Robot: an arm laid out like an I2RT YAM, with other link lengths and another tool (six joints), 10 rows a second.
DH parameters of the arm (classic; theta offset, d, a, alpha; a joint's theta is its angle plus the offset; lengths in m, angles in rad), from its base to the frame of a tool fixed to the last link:
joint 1: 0 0.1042 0.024 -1.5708
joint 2: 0 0 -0.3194 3.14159
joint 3: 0.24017 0 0.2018 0
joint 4: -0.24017 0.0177 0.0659 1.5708
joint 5: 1.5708 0.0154 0 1.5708
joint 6: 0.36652 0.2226 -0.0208 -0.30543
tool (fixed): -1.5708 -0.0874 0 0
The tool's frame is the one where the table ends.
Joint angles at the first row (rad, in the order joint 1, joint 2, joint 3, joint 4, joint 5, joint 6):
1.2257, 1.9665, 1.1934, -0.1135, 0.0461, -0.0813
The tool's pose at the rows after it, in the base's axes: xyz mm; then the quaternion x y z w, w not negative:
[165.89 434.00 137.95 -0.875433 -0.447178 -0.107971 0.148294]
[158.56 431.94 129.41 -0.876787 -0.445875 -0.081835 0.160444]
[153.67 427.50 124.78 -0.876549 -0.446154 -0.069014 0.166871]
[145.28 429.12 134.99 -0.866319 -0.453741 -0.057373 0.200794]
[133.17 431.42 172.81 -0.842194 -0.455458 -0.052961 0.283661]
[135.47 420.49 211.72 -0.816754 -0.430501 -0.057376 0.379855]
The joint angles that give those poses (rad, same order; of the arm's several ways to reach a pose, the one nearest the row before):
1.2241, 1.9911, 1.2057, -0.1304, 0.0216, -0.0676
1.2257, 1.9987, 1.1828, -0.1212, -0.0242, -0.0399
1.2257, 1.9942, 1.1521, -0.1043, -0.0489, -0.0291
1.2241, 1.9713, 1.1382, -0.0799, -0.1176, -0.0184
1.2180, 1.8964, 1.1123, -0.0064, -0.2401, 0.0334
1.1751, 1.8090, 1.0280, 0.1577, -0.3632, 0.1332

